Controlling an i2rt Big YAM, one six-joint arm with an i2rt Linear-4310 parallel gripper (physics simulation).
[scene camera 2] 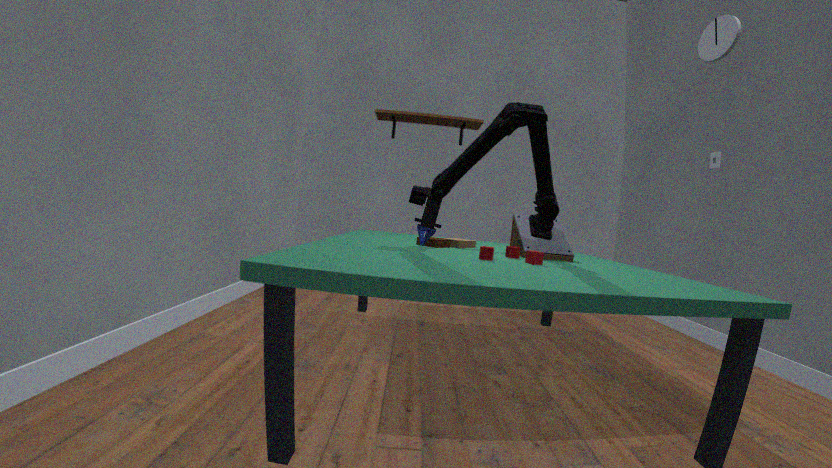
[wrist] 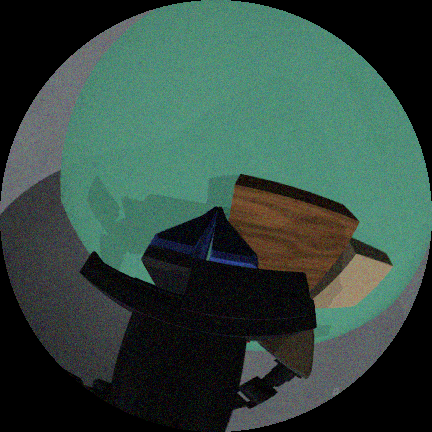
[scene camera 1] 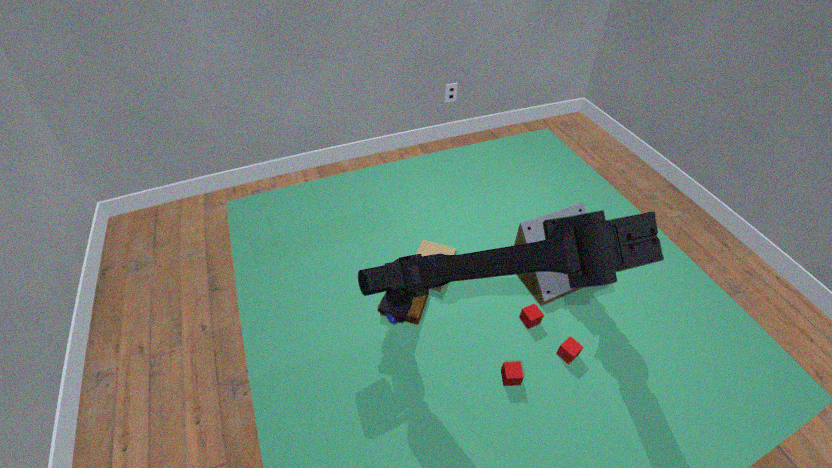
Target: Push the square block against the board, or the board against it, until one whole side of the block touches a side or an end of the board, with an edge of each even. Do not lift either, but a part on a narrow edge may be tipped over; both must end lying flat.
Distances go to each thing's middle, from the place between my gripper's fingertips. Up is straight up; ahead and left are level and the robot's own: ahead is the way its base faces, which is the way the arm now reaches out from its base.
The dark brown square block (wrist: 290,229) lies 50 mm to the right of my hand, 50 mm behind it and 10 mm above it. The rest, counted from my hand: light tan board (wrist: 360,267): 150 mm behind, 140 mm to the right, 10 mm above.
